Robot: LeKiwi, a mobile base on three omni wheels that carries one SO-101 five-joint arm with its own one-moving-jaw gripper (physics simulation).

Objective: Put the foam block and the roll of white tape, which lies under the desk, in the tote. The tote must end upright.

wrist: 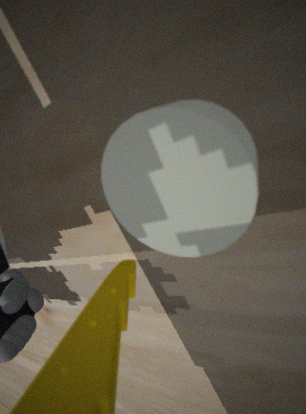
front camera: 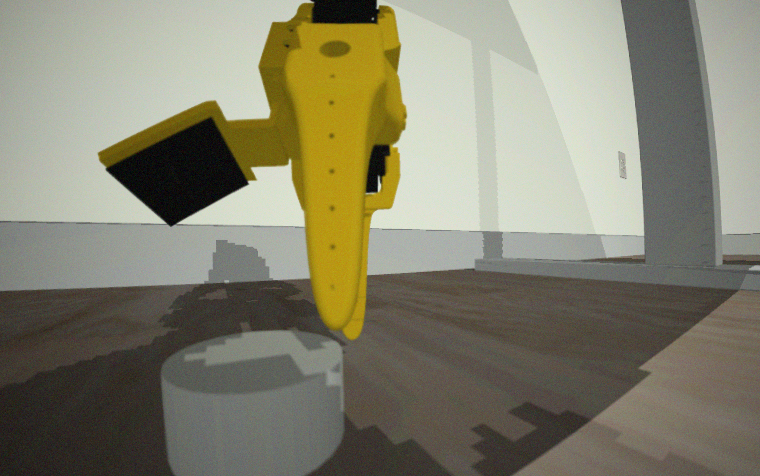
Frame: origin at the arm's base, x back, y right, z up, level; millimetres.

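Where they show: end effector, tool point: (wrist: 135, 273) (front camera: 337, 312).
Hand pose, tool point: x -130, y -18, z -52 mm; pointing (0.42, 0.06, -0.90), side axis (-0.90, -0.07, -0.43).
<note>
Things, the pixels of their centre, and the offset from my tool point. "*": a spot on its surface instead.
- white tape, body centre: (front camera: 259, 393) (wrist: 180, 179) dx -3, dy -25, dz -26 mm
- grey desk leg, surface spot: (front camera: 675, 140) * dx -281, dy +392, dz +154 mm
- outlet, body centre: (front camera: 622, 165) dx -1163, dy +1027, dz +363 mm
The roll of white tape (front camera: 252, 409) (wrist: 185, 185) lies flat on the floor in patchy shade. It is at the lower left of centre in the front view and right of centre in the wrist view. My gripper (front camera: 343, 331) is open and empty, pointing down, with its tips by the roll's upper right rim in the front view. In the wrist view one notched jaw (wrist: 100, 340) shows, its tip to the lower left of the roll and apart from it. The moving jaw is out of that picture. The foam block and the tote do not show in either view.
A grey desk leg (front camera: 675, 140) rises at the right from a long foot bar (front camera: 560, 274) on the floor. A pale wall (front camera: 100, 67) with an outlet (front camera: 622, 164) stands behind. Part of my own wheel (wrist: 17, 310) shows at the wrist view's left edge.
</note>
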